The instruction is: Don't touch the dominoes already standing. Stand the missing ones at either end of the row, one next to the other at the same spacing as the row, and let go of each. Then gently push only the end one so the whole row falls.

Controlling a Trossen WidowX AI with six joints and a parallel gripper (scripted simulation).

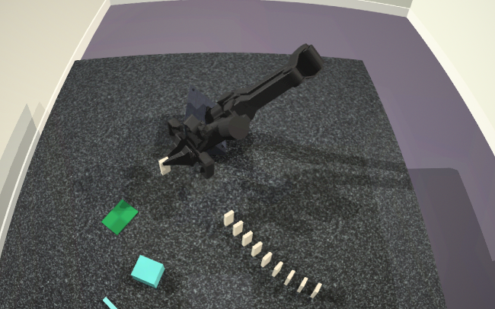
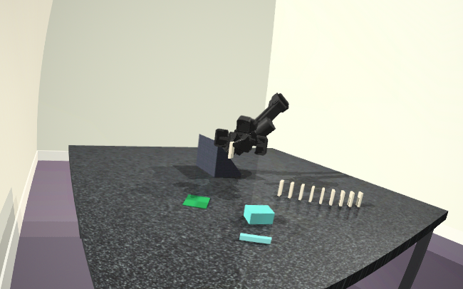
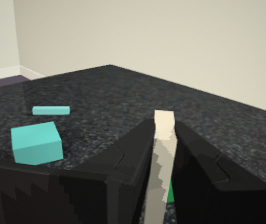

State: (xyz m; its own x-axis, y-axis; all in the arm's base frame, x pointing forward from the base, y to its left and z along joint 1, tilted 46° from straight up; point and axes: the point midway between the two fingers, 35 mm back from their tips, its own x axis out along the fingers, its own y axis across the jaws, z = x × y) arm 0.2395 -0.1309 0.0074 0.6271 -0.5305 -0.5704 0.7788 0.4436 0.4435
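Now: gripper tip 8 cm short of the flat green tile, 14 cm to the left of it and 16 cm above it. From my gripper tip the other things lie so: cyan block 24 cm ahead, 3 cm to the right, 14 cm below; thin cyan bar 36 cm ahead, 11 cm to the right, 15 cm below.
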